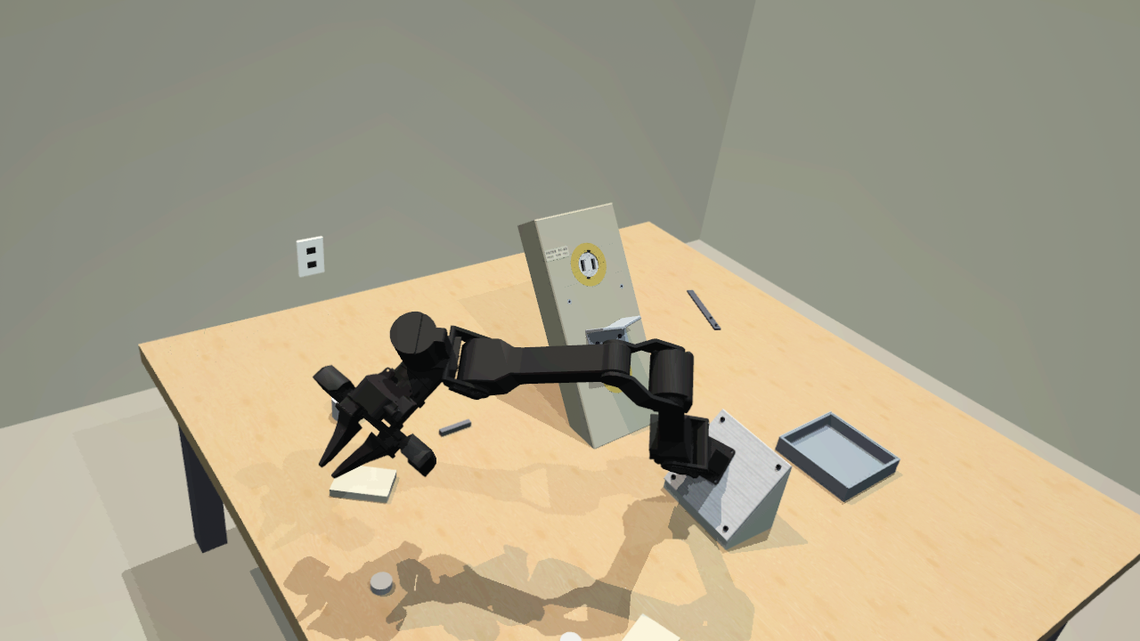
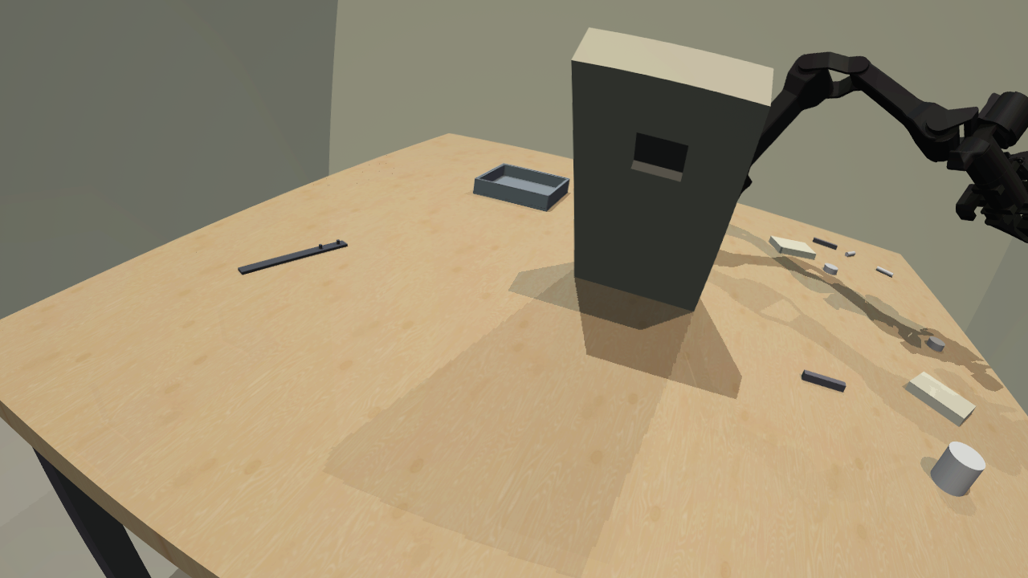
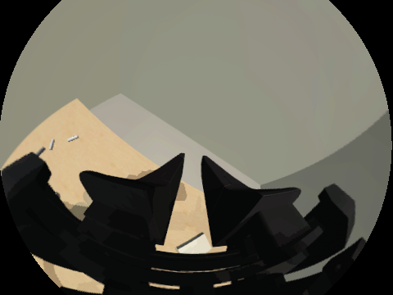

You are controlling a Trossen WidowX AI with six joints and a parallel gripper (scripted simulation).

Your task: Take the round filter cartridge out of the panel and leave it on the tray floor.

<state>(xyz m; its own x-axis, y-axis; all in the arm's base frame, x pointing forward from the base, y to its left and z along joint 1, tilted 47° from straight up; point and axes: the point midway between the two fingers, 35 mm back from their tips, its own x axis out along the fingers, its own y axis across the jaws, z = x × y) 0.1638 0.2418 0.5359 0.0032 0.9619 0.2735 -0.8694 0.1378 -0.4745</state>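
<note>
Now: gripper tip 19 cm short of the round grey filter cartridge, 62 cm to the left of it and 3 cm below it. Round my gripper tip: grey tray (28 cm behind, 86 cm to the right, 22 cm below); then grey service panel (14 cm ahead, 61 cm to the right, 5 cm below).
</note>
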